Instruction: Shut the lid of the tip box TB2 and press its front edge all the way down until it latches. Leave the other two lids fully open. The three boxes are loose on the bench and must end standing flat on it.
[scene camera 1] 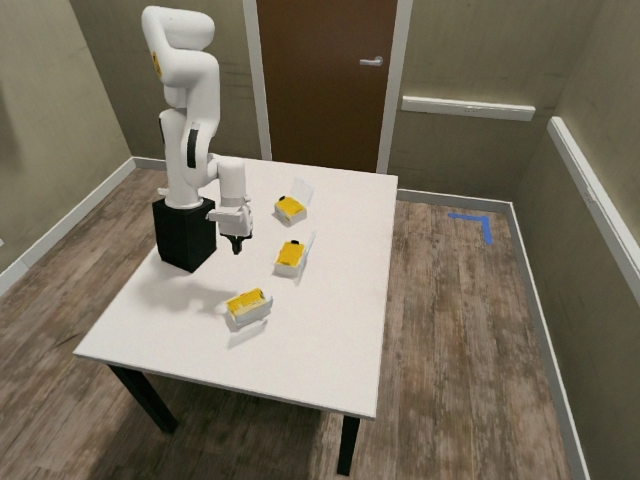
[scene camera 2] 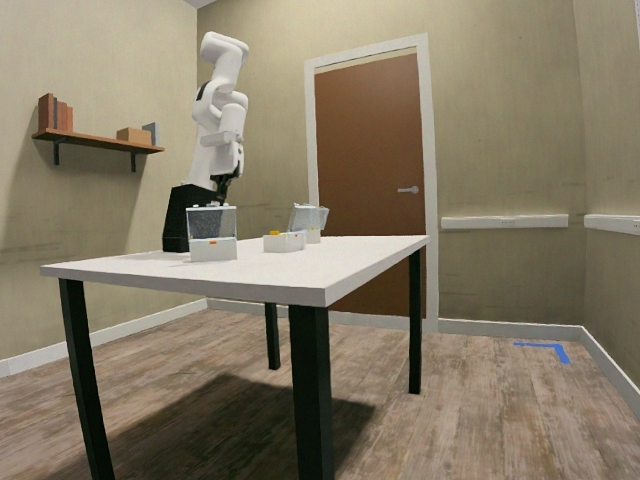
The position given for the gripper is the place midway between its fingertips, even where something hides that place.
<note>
In view: the gripper [scene camera 2: 221, 198] and a tip box lid [scene camera 2: 209, 224].
The gripper is seen too in scene camera 1 [scene camera 1: 237, 252].
</note>
